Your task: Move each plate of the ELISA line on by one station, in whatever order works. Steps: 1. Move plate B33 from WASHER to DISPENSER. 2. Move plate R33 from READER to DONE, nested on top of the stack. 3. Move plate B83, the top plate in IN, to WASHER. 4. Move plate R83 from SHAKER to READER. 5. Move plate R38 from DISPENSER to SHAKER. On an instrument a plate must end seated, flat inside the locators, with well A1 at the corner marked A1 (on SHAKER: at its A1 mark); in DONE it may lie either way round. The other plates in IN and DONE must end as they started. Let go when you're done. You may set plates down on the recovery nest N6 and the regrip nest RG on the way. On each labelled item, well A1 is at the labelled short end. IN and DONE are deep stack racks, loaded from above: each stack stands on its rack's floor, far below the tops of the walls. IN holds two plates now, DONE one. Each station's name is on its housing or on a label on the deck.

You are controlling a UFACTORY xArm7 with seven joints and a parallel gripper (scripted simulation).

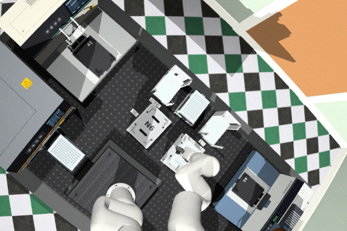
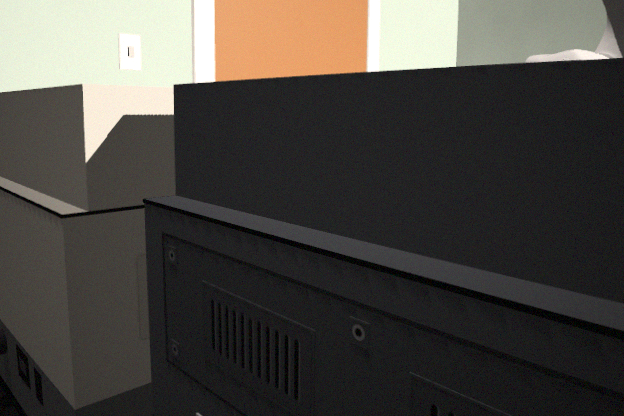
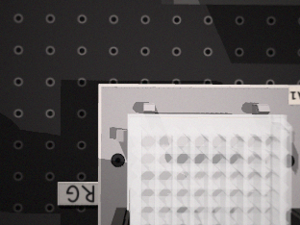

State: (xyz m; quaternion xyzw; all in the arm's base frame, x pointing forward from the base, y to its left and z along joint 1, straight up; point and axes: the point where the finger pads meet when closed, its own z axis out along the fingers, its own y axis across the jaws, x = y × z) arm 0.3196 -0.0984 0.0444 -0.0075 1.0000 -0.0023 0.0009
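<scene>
The regrip nest RG is 30 mm below my hand. From my hand the other things lie so: dark reader nest: 310 mm behind, 400 mm to the left, 20 mm above; then N6 nest: 200 mm to the left, 50 mm below.
</scene>
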